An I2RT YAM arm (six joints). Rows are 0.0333 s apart.
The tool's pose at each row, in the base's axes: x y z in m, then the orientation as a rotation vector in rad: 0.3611, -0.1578, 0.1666, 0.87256, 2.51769, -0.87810; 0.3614, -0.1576, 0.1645, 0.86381, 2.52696, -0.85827; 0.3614, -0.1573, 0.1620, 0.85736, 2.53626, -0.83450; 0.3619, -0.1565, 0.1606, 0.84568, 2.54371, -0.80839; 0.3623, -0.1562, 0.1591, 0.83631, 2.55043, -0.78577; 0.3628, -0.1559, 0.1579, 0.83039, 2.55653, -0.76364; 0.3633, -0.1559, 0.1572, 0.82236, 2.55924, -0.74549; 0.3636, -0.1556, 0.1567, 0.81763, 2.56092, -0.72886; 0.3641, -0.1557, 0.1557, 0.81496, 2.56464, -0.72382; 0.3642, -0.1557, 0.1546, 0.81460, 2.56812, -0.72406; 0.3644, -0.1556, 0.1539, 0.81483, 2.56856, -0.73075; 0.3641, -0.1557, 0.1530, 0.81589, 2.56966, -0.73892; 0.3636, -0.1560, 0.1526, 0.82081, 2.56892, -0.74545
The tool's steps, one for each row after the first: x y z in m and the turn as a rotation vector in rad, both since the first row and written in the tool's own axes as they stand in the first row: 0.0009, 0.0012, 0.0015, -0.01551, 0.00306, -0.00497; 0.0022, 0.0025, 0.0032, -0.03329, 0.00728, -0.00798; 0.0029, 0.0040, 0.0038, -0.05381, 0.00774, -0.01257; 0.0034, 0.0051, 0.0047, -0.07139, 0.00891, -0.01635; 0.0038, 0.0061, 0.0055, -0.08791, 0.01130, -0.01812; 0.0037, 0.0068, 0.0061, -0.10223, 0.01003, -0.02029; 0.0039, 0.0074, 0.0063, -0.11484, 0.00946, -0.02050; 0.0039, 0.0081, 0.0072, -0.11873, 0.01145, -0.02274; 0.0044, 0.0086, 0.0080, -0.11841, 0.01421, -0.02460; 0.0046, 0.0091, 0.0085, -0.11362, 0.01460, -0.02593; 0.0053, 0.0093, 0.0092, -0.10758, 0.01592, -0.02740; 0.0057, 0.0089, 0.0097, -0.10201, 0.01745, -0.02561
